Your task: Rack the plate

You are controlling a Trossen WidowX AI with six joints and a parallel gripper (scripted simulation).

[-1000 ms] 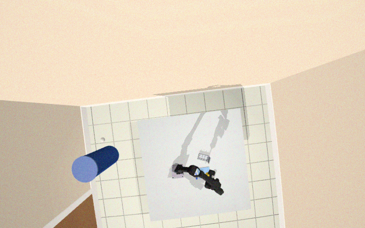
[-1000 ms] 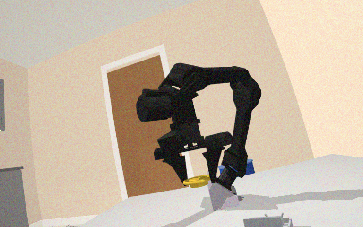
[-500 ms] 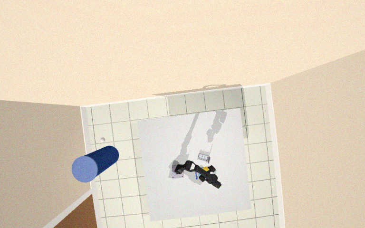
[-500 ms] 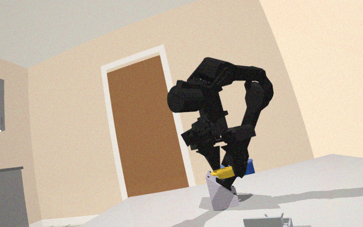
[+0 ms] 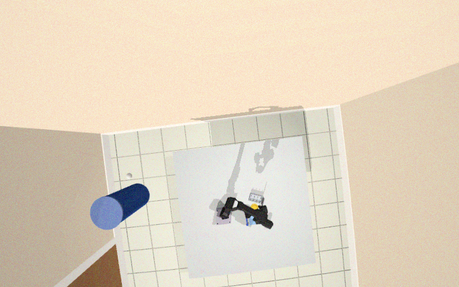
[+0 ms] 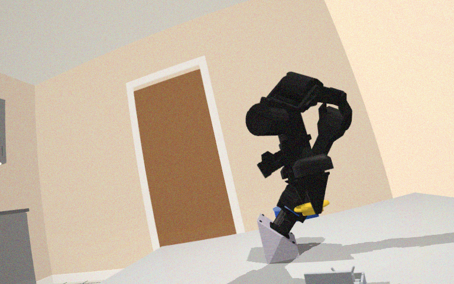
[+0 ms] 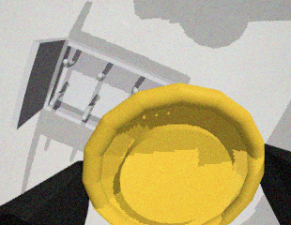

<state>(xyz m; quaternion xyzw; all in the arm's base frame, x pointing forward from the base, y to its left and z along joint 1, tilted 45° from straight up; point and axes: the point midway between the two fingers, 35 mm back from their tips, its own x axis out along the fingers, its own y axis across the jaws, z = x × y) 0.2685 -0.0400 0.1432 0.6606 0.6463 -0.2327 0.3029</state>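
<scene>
Right now the grey dish rack is 5 cm ahead of my gripper tip, 1 cm to the left of it and 13 cm below it. Round my gripper tip: yellow plate: 1 cm above; then dark blue spoon: 8 cm behind, 22 cm to the right, 15 cm below; then light blue mat: 2 cm ahead, 19 cm to the right, 15 cm below.
</scene>
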